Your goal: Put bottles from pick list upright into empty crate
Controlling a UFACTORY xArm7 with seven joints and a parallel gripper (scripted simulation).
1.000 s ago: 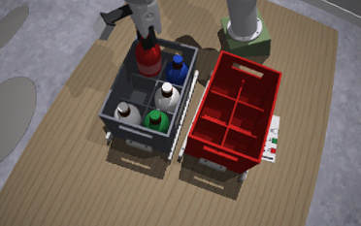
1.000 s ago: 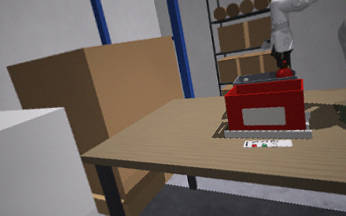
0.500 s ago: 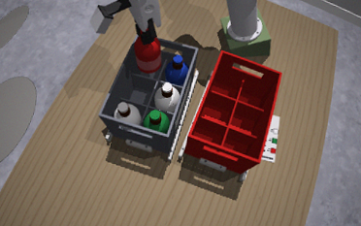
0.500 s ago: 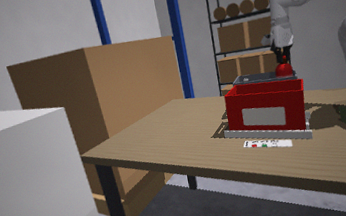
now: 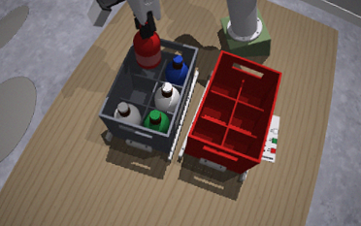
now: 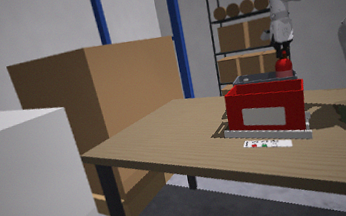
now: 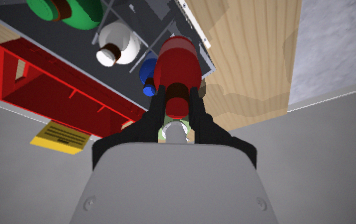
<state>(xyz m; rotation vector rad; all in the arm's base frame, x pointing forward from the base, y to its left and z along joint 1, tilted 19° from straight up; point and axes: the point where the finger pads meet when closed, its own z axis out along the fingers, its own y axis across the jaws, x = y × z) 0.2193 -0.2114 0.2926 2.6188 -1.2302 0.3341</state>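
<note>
The red-label bottle is 7 cm below my hand. Also, from my hand: green bottle (18 cm ahead, 6 cm to the left, 18 cm below); then blue-label bottle (1 cm ahead, 9 cm to the left, 18 cm below); then grey crate (9 cm ahead, 3 cm to the left, 18 cm below).
</note>
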